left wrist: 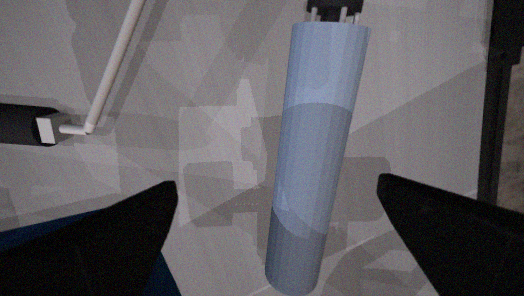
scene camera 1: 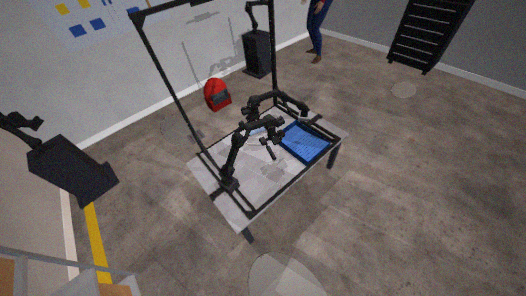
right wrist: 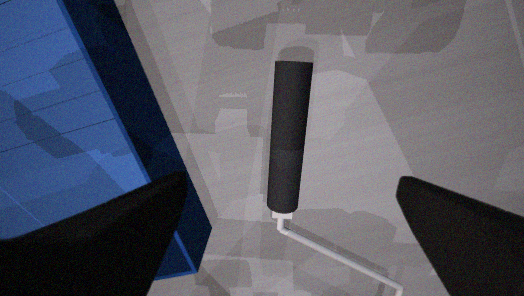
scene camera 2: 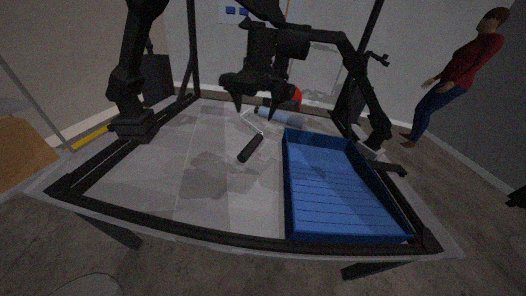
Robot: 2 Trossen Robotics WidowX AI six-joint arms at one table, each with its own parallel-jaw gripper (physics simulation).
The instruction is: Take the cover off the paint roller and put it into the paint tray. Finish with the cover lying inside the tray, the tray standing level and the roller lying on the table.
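Places are measured from the left arm's base along level axes (x ahead, y left, z up), in metres.
Pixels of known places: left gripper, between the fingertips: [left wrist: 277, 186]; right gripper, between the fingertips: [scene camera 1: 272, 144] [right wrist: 292, 183] [scene camera 2: 253, 116]; left arm's base, origin of its link: [scene camera 1: 304, 114] [scene camera 2: 371, 145]; right arm's base, origin of its link: [scene camera 1: 227, 181] [scene camera 2: 132, 114].
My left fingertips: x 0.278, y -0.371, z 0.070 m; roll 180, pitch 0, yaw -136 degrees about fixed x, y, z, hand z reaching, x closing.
Observation:
For each thing: its top centre in the pictures, then the offset to it from my left fingertips. "pt": a spot on its surface instead.
- paint roller's black handle, a spot on its surface: [right wrist: 290, 135] [scene camera 2: 250, 144] [scene camera 1: 271, 152] pt dx +0.196, dy +0.167, dz -0.091 m
- bent white wire rod, a spot on its surface: [left wrist: 112, 70] [right wrist: 323, 253] pt dx +0.116, dy +0.045, dz -0.100 m
- pale blue cover, centre of its top: [left wrist: 313, 187] [scene camera 2: 282, 112] dx -0.053, dy +0.007, dz -0.071 m
- blue tray, centre of its top: [scene camera 2: 334, 167] [scene camera 1: 301, 138] dx +0.034, dy +0.385, dz -0.060 m
The paint roller's black handle [scene camera 1: 271, 152] [scene camera 2: 250, 148] [left wrist: 20, 125] [right wrist: 290, 135] lies on the table, with a bent white wire rod [left wrist: 112, 70] [right wrist: 340, 257]. The pale blue cover [scene camera 2: 280, 116] [left wrist: 315, 130] is around the roller's cage; thin bars and a black end piece show past its top end in the left wrist view. The blue tray [scene camera 1: 306, 142] [scene camera 2: 286, 190] [right wrist: 150, 115] stands level. My left gripper [left wrist: 277, 186] is open above the cover, fingers either side. My right gripper [scene camera 2: 256, 107] [right wrist: 292, 183] is open above the handle, fingers either side.
Black rails [scene camera 2: 190, 235] edge the table, and black uprights [scene camera 1: 170, 90] stand at its back. The tray is close to the rail at the right of scene camera 2. A red helmet [scene camera 1: 217, 94] and a person [scene camera 1: 315, 32] [scene camera 2: 455, 75] are beyond the table.

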